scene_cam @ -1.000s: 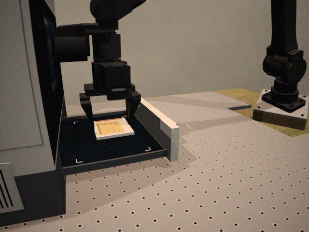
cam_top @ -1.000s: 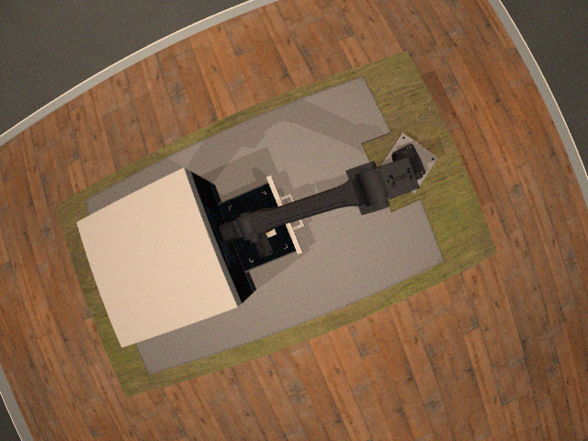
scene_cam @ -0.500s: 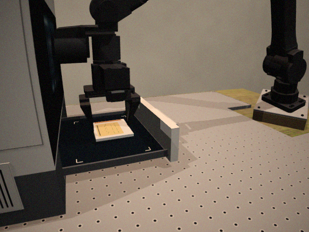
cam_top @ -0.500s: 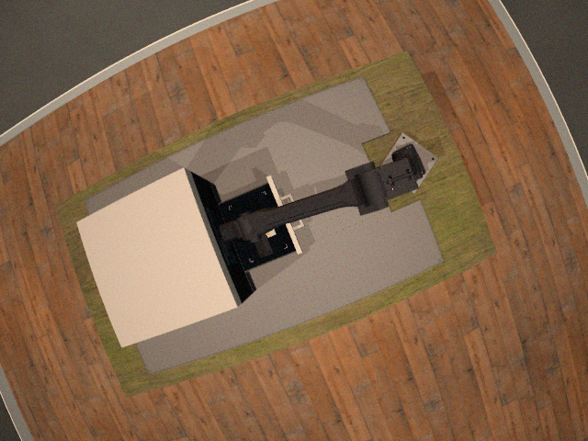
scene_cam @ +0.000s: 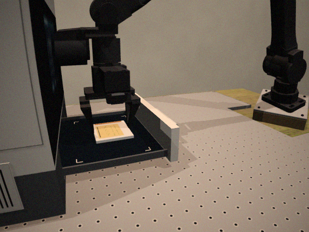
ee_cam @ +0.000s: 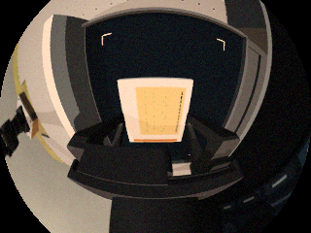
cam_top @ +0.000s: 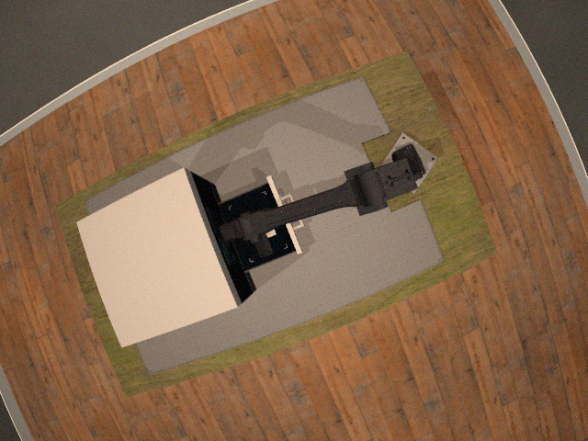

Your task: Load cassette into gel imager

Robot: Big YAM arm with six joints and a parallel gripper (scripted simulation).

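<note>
The cassette lies 1 cm to the right of my hand and 1 cm below it. Round my hand: imager drawer (2 cm ahead).
</note>
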